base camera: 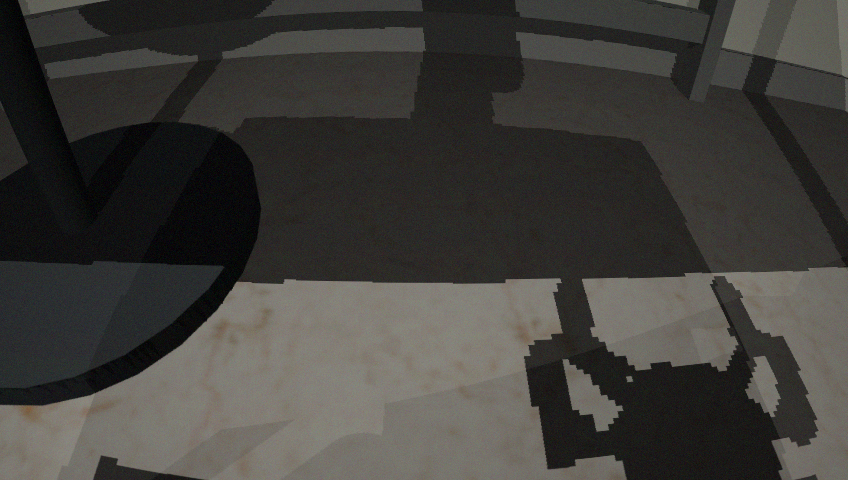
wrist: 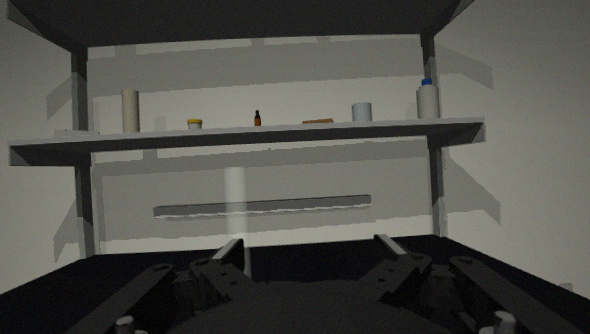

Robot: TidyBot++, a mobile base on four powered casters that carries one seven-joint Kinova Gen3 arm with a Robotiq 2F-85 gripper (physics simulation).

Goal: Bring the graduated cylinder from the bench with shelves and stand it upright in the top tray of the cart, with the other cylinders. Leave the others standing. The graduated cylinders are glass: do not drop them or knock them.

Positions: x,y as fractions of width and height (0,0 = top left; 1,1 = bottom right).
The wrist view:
graduated cylinder: 0.40,0.53
bench with shelves: 0.12,0.88
beige tube: 0.22,0.29
